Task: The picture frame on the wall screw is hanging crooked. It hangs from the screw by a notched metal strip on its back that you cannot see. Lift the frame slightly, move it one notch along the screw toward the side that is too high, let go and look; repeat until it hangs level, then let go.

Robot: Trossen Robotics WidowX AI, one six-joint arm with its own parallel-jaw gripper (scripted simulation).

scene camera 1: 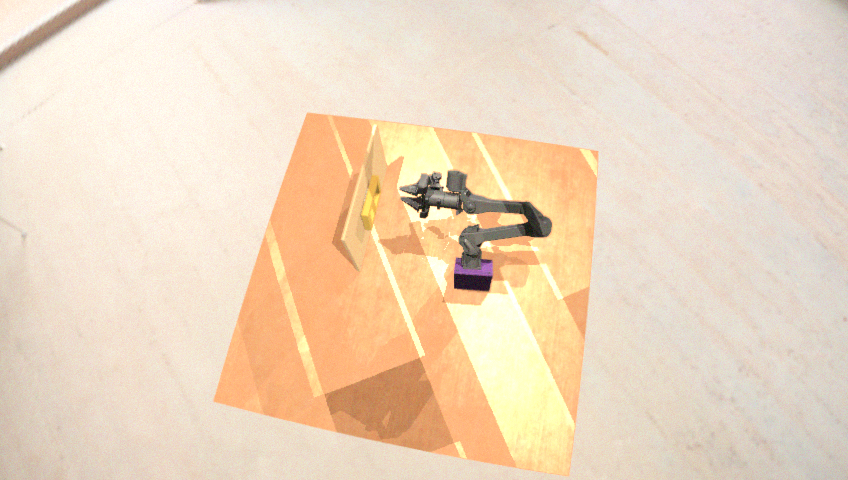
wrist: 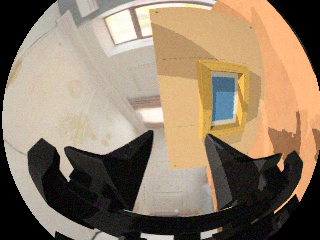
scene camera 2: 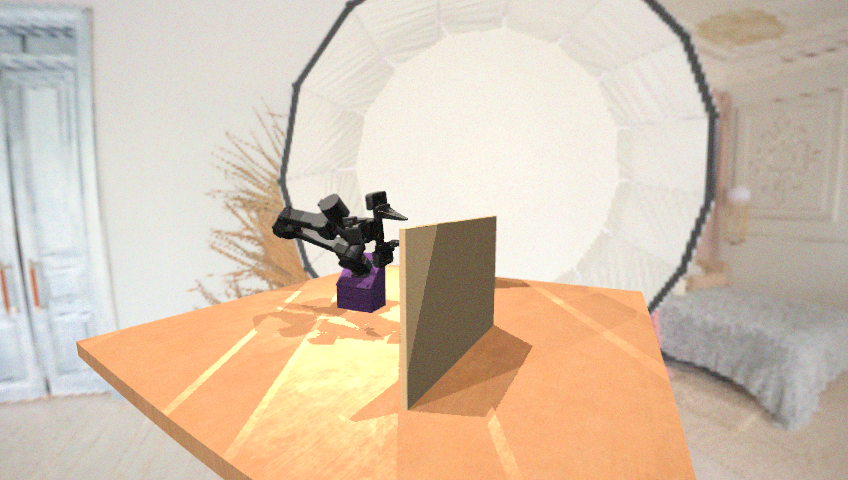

Labels:
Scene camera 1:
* my gripper: 399, 193
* wall panel: 355, 237
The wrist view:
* my gripper: 180, 136
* picture frame: 223, 87
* wall panel: 179, 40
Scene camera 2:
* my gripper: 408, 230
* wall panel: 447, 270

